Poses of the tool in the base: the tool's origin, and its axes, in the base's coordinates. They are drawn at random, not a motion.
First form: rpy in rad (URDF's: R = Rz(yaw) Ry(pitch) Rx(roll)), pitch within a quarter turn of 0, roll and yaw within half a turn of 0; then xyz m.
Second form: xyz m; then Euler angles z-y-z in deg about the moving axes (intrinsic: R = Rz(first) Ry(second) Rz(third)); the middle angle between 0 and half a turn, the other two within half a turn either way. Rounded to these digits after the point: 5 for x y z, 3 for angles.
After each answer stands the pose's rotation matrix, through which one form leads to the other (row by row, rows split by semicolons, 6 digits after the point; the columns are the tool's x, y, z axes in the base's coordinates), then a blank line. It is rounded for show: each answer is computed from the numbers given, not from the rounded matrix.
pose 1, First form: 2.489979 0.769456 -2.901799 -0.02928 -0.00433 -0.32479
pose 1, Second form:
-0.02928 -0.00433 -0.32479 61.370 124.828 32.052
-0.697737 -0.598715 0.393324; -0.170595 0.672142 0.720501; -0.695745 0.435621 -0.571116

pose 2, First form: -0.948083 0.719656 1.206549 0.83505 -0.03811 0.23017
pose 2, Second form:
0.83505 -0.03811 0.23017 133.804 63.984 -42.824
0.267909 -0.735713 -0.622054; 0.702693 -0.292503 0.648586; -0.659126 -0.610875 0.438616

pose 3, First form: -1.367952 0.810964 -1.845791 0.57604 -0.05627 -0.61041
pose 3, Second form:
0.57604 -0.05627 -0.61041 -24.237 82.024 -42.943
-0.187038 0.386705 0.903037; -0.662919 0.628704 -0.406533; -0.724952 -0.674678 0.138763

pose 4, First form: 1.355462 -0.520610 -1.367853 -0.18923 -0.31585 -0.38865
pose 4, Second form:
-0.18923 -0.31585 -0.38865 -174.581 79.318 120.410
0.174851 0.111350 -0.978278; -0.849712 0.519016 -0.092796; 0.497409 0.847481 0.185366

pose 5, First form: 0.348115 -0.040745 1.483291 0.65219 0.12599 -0.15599
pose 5, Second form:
0.65219 0.12599 -0.15599 -11.418 20.076 96.815
0.087321 -0.937635 0.336475; 0.995347 0.068309 -0.067956; 0.040734 0.340843 0.939237

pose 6, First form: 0.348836 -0.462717 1.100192 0.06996 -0.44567 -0.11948
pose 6, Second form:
0.06996 -0.44567 -0.11948 -77.791 32.760 145.581
0.405744 -0.906794 0.114438; 0.797569 0.290127 -0.528877; 0.446381 0.305861 0.840948

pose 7, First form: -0.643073 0.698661 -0.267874 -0.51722 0.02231 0.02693
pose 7, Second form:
-0.51722 0.02231 0.02693 34.011 52.211 -35.522
0.738396 -0.160126 0.655081; -0.202668 0.873803 0.442034; -0.643193 -0.459160 0.612760

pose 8, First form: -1.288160 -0.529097 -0.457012 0.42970 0.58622 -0.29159
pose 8, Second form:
0.42970 0.58622 -0.29159 72.155 76.069 -121.336
0.774671 0.558047 0.297437; -0.380931 0.036372 0.923888; 0.504754 -0.829012 0.240754

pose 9, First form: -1.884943 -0.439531 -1.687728 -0.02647 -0.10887 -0.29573
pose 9, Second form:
-0.02647 -0.10887 -0.29573 -14.571 106.238 -116.308
-0.105576 -0.354108 0.929226; -0.898772 -0.365877 -0.241544; 0.425515 -0.860663 -0.279635

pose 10, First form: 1.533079 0.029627 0.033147 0.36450 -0.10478 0.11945
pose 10, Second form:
0.36450 -0.10478 0.11945 -88.037 87.840 88.301
0.999012 0.028336 0.034234; 0.033126 0.038669 -0.998703; -0.029623 0.998850 0.037692

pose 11, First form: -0.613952 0.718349 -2.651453 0.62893 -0.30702 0.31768
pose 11, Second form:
0.62893 -0.30702 0.31768 -104.956 52.019 -33.387
-0.664253 0.719298 -0.203417; -0.354424 -0.542657 -0.761516; -0.658143 -0.433744 0.615398

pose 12, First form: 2.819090 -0.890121 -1.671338 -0.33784 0.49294 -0.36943
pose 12, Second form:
-0.33784 0.49294 -0.36943 -119.028 126.646 165.606
-0.063166 -0.918933 -0.389323; -0.626140 0.340264 -0.701548; 0.777148 0.199457 -0.596874

